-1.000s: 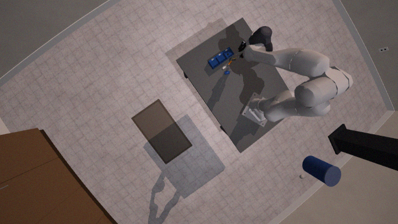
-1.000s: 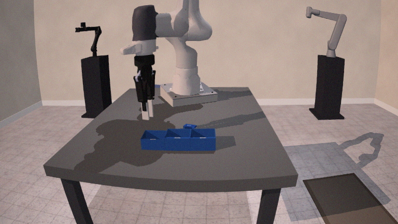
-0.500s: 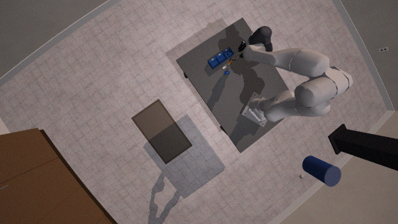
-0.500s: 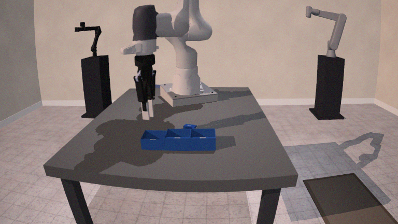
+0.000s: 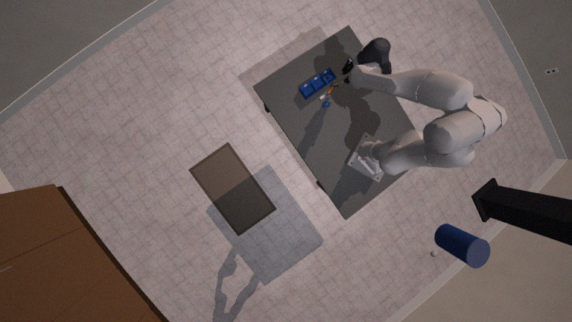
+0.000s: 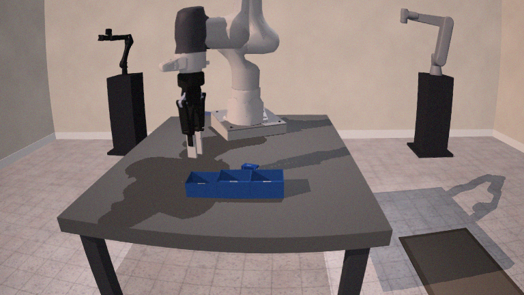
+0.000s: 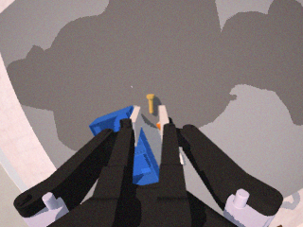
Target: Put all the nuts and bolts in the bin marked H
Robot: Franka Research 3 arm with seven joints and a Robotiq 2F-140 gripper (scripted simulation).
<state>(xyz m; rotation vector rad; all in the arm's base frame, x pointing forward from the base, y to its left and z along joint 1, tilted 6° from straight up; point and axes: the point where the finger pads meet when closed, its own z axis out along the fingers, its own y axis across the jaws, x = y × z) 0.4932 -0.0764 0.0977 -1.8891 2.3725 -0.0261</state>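
Now: the yellow bolt 10 cm below my hand and 1 cm to the right of it. Also, from my hand: orange stick-like thing 10 cm below, 6 cm to the left, 1 cm behind; then dark round piece 10 cm below, 7 cm ahead, 4 cm to the left; then blue bin 12 cm to the left, 8 cm below, 7 cm ahead.
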